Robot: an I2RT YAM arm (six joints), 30 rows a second.
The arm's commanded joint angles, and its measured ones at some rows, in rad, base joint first. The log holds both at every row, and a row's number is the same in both.
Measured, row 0:
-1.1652 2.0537 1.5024 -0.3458 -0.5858 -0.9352
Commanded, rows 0 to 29:
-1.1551 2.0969 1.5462 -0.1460 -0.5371 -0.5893
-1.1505 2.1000 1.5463 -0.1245 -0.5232 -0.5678
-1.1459 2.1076 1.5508 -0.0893 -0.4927 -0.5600
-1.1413 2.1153 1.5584 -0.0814 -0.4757 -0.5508
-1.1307 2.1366 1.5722 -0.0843 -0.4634 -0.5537
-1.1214 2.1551 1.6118 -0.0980 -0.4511 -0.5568
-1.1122 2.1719 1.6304 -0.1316 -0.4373 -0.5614
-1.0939 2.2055 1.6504 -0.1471 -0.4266 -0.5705
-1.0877 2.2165 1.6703 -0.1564 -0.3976 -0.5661
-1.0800 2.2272 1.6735 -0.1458 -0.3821 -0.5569
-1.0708 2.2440 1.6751 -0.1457 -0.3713 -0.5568
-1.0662 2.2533 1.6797 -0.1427 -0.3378 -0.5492
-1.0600 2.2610 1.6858 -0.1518 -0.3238 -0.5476
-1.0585 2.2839 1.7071 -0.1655 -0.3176 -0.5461
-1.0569 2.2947 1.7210 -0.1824 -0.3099 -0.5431
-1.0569 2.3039 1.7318 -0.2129 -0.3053 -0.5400
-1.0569 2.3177 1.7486 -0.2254 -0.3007 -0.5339
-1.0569 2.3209 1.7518 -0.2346 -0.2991 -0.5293
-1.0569 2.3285 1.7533 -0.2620 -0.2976 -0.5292
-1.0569 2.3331 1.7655 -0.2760 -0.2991 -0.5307
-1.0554 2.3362 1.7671 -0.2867 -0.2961 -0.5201
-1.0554 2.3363 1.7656 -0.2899 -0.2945 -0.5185
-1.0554 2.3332 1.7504 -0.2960 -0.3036 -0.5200
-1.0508 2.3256 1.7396 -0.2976 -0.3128 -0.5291
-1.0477 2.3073 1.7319 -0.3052 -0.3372 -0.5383
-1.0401 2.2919 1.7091 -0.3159 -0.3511 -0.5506
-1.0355 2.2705 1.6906 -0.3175 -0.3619 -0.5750
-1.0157 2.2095 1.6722 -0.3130 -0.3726 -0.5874
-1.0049 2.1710 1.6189 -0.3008 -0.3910 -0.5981
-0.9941 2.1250 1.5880 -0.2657 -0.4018 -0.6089
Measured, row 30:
-1.0359 2.2383 1.6688 -0.2138 -0.3553 -0.5663
